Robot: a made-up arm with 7 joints.
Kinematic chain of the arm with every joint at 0, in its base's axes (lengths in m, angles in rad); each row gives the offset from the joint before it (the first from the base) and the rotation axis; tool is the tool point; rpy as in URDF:
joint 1: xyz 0.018 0.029 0.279 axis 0 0.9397 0.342
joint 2: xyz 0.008 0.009 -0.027 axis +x
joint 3: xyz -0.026 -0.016 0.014 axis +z
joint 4: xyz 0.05 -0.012 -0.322 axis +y
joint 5: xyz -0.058 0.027 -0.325 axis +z
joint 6: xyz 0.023 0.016 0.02 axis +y
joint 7: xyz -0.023 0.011 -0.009 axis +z
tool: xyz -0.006 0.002 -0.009 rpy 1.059 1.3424 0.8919
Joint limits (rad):
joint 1: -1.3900..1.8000
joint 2: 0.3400..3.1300
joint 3: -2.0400..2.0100
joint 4: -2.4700..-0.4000
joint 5: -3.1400..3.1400
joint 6: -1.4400..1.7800
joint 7: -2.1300..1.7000
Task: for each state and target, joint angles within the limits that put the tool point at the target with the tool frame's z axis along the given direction. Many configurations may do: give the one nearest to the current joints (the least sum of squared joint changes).
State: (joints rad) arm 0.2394 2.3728 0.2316 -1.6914 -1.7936 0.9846 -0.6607
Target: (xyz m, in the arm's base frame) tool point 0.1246 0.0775 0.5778 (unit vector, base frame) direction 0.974 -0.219 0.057
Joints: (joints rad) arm -0.2450 2.0202 0.8463 -2.1436 -1.2948 0.8059 -0.1905
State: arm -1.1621 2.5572 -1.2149 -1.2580 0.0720 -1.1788 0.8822
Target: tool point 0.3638 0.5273 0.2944 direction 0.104 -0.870 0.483
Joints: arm -1.0044 1.9503 -1.4594 -1.2051 -0.2318 -0.7649 1.1484
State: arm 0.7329 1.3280 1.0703 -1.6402 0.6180 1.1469 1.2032
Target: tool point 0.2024 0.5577 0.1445 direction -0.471 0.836 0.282
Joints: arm 0.0189 1.0181 0.6808 -1.1637 0.8753 1.0062 1.3339
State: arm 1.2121 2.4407 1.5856 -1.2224 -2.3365 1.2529 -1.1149
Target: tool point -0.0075 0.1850 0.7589 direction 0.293 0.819 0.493
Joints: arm 0.3796 2.2441 2.0100 -1.2678 -1.6367 1.0402 -1.1147
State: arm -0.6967 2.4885 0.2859 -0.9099 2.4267 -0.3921 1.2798
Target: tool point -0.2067 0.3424 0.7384 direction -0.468 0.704 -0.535
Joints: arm -1.3128 2.4379 0.2592 -0.9942 2.1595 -0.3748 0.8702
